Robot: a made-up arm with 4 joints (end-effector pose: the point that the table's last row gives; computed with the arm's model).
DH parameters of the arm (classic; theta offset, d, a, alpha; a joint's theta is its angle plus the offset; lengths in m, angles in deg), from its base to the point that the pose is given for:
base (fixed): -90 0.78 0.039 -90
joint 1: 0 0.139 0.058 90
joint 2: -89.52 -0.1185 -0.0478 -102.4
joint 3: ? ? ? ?
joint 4: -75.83 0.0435 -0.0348 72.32
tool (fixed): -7.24 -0.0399 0 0
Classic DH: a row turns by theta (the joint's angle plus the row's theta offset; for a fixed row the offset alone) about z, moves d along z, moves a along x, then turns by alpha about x.
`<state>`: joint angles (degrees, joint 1 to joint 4).
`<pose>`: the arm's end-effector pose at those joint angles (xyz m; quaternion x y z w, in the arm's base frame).
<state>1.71 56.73 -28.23 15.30</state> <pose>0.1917 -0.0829 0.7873 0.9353 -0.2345 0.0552 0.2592</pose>
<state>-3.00 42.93 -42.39 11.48</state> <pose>0.2190 -0.0729 0.7908 0.8715 -0.2952 -0.0399 0.3895</pose>
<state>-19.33 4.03 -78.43 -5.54</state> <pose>0.2999 -0.1263 0.7834 0.5679 -0.5114 -0.3705 0.5280</pose>
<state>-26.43 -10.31 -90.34 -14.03</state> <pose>0.3114 -0.1744 0.7923 0.4289 -0.6032 -0.4746 0.4764</pose>
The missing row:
joint 3: -71.06 0.0592 0.1131 -93.42
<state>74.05 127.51 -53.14 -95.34</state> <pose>0.1670 -0.0160 0.8763 0.7827 0.4909 -0.3807 0.0386</pose>
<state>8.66 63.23 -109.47 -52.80</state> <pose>0.2860 0.0815 0.6960 0.5491 -0.1819 -0.5349 0.6159</pose>
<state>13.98 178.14 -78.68 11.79</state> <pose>-0.0078 -0.0562 0.7432 0.4725 0.5900 0.5744 0.3142</pose>
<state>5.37 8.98 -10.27 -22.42</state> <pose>0.1440 -0.1583 0.7903 -0.7794 0.5790 0.2132 0.1084</pose>
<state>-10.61 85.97 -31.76 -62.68</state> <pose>0.2393 -0.0437 0.8128 0.8118 -0.0069 -0.5251 0.2553</pose>
